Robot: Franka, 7 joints.
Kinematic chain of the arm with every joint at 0, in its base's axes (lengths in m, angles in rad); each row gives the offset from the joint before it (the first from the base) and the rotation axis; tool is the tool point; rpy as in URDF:
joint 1: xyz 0 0 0.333 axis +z
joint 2: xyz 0 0 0 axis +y
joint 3: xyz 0 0 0.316 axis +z
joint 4: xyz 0.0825 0 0 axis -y
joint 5: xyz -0.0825 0 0.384 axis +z
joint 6: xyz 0 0 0 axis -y
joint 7: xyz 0.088 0 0 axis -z
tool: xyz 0 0 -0.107 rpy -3.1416 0 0
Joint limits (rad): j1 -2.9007..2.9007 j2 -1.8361..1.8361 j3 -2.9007..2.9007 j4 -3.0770..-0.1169 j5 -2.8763..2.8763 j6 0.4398..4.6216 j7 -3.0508..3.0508
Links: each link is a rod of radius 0.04 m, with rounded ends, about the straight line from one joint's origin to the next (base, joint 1, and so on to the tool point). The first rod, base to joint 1, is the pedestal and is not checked.
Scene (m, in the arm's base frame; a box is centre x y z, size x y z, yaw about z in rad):
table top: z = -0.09
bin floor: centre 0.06 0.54 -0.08 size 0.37 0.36 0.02 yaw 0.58
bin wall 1: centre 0.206 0.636 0 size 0.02 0.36 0.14 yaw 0.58
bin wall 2: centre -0.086 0.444 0 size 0.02 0.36 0.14 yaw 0.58
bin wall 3: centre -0.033 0.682 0 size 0.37 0.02 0.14 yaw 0.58
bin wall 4: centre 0.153 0.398 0 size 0.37 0.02 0.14 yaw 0.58
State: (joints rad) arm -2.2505 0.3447 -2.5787 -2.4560 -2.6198 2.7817 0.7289
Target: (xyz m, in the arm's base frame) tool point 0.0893 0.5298 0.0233
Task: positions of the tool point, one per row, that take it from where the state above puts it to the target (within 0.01 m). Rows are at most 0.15 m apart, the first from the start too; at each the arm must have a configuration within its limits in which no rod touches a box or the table.
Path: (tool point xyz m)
1: 0.0464 0.4804 0.3590
2: 0.0645 0.5140 0.2970
3: 0.0792 0.5364 0.2182
4: 0.0879 0.5430 0.1255
5: 0.0893 0.5298 0.0233

